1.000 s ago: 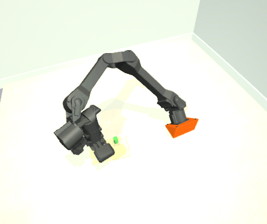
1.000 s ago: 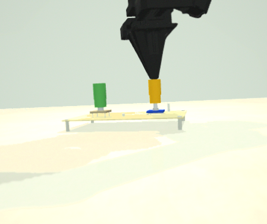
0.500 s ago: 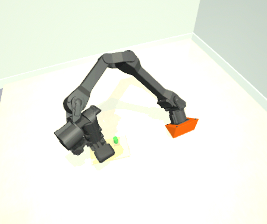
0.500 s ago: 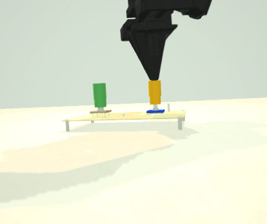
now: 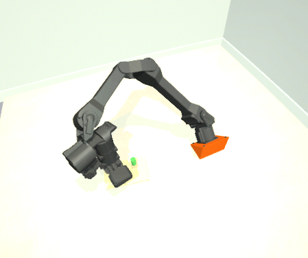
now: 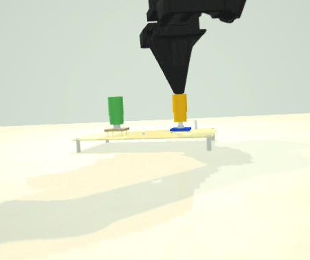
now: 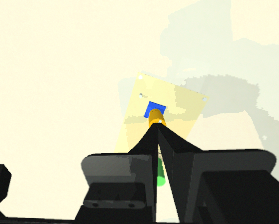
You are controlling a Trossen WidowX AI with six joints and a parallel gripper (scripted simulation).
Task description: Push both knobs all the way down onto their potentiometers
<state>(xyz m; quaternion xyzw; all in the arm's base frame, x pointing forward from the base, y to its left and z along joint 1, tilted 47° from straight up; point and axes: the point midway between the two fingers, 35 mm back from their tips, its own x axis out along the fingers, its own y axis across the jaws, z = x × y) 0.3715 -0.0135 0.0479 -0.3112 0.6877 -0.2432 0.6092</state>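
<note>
Right now the orange knob is 1 cm below my gripper tip. Round my gripper tip: green knob: 8 cm behind, 1 cm to the right, 2 cm below.
</note>
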